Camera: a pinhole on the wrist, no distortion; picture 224 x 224 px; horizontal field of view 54.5 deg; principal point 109.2 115.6 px. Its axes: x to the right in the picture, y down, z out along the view. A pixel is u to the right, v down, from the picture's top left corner.
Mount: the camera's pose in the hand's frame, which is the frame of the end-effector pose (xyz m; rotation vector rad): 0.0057 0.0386 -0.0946 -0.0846 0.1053 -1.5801
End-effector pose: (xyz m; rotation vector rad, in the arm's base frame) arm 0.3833 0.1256 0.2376 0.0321 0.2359 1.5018
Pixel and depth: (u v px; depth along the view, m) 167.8 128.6 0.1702
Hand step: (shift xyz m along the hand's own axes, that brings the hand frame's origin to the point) 0.0357 -0.0097 0.0726
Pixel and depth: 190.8 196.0 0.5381
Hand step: 0.2655 -0.1728 0.4131
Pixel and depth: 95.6 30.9 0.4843
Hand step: -0.1229 0.0642 0.4092
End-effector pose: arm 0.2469 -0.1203 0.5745 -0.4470 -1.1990 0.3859
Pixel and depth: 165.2 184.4 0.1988
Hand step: 0.0914 -0.0160 0.0945
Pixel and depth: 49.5 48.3 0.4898
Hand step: -0.0842 0.1679 0.4115
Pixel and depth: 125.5 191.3 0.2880
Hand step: 0.1396 0.0120 0.1789
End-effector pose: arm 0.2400 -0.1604 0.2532 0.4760 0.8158 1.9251
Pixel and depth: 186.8 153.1 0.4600
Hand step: 0.1378 -0.1327 0.3504
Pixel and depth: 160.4 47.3 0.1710
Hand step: -0.0275 -0.0034 0.0811
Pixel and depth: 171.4 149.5 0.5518
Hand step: 0.1556 -0.1277 0.4408
